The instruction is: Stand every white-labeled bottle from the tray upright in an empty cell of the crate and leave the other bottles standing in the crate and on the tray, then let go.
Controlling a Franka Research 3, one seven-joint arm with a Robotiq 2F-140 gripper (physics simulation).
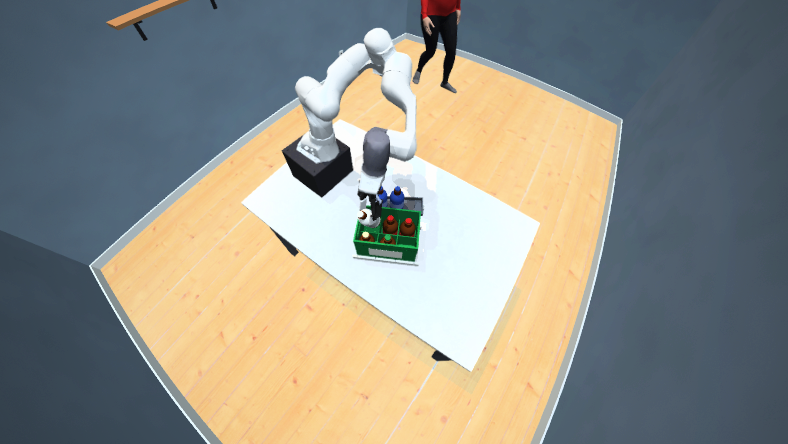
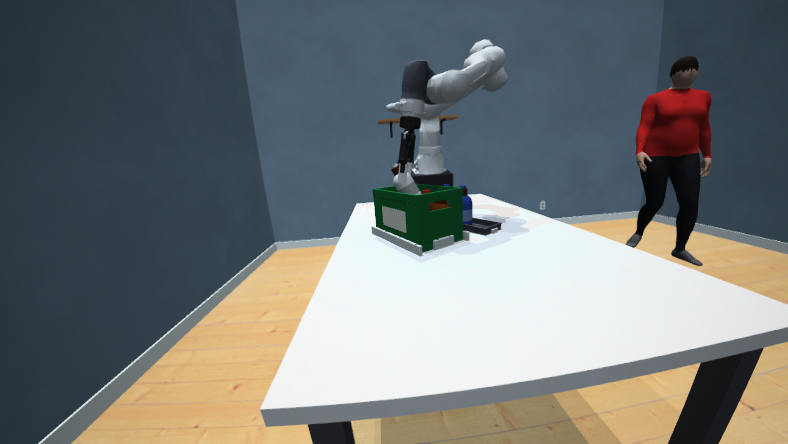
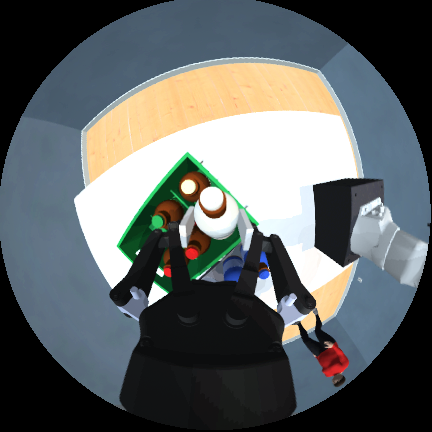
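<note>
The white-labeled bottle (image 1: 370, 219) (image 2: 406, 183) (image 3: 220, 223) is tilted, its brown neck and white cap leaning outward and its lower end inside the back left cell of the green crate (image 1: 361, 250) (image 2: 445, 227) (image 3: 175, 175). My gripper (image 1: 370, 209) (image 2: 405, 170) (image 3: 216, 215) is shut on this bottle, above the crate. In the crate stand brown bottles: one with a cream cap (image 1: 365, 236) (image 3: 189, 187), one with a green cap (image 1: 387, 238) (image 3: 158, 221), and two with red caps (image 1: 390, 225) (image 1: 408, 227). The bottle's base is hidden by the crate wall.
The dark tray (image 1: 414, 205) (image 2: 486, 226) stands behind the crate. Two blue bottles (image 1: 397, 197) (image 1: 382, 196) stand on it, close to the gripper's side. The crate's front right cell is empty. Low light strips edge the crate's base. A person (image 2: 673, 126) stands beyond the table.
</note>
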